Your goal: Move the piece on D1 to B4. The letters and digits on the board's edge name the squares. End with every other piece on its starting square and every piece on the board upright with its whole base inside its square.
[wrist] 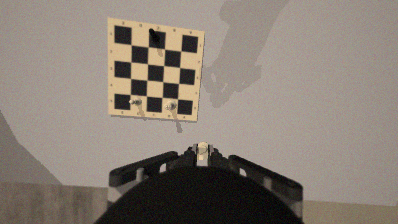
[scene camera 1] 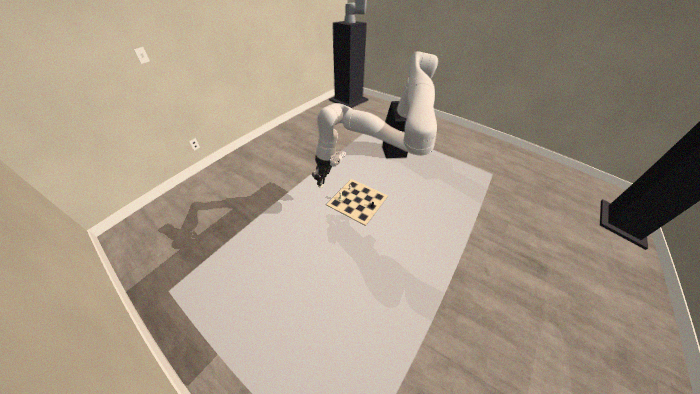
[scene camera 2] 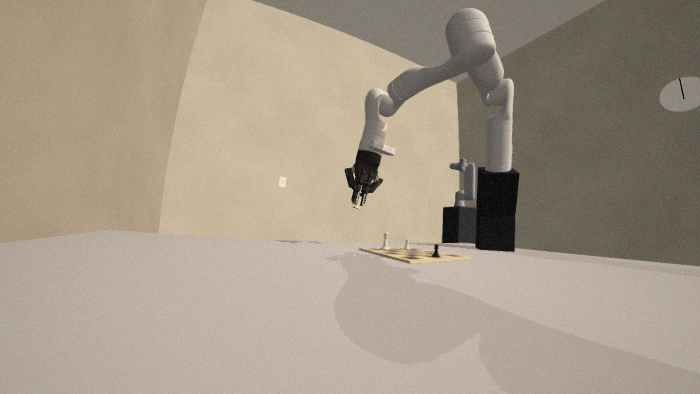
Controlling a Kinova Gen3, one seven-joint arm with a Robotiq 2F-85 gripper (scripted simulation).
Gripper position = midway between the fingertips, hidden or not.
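Chessboard (scene camera 1: 356,204), (wrist: 170,69), in sight. The gripper (wrist: 202,150), (scene camera 2: 357,204), in sight.
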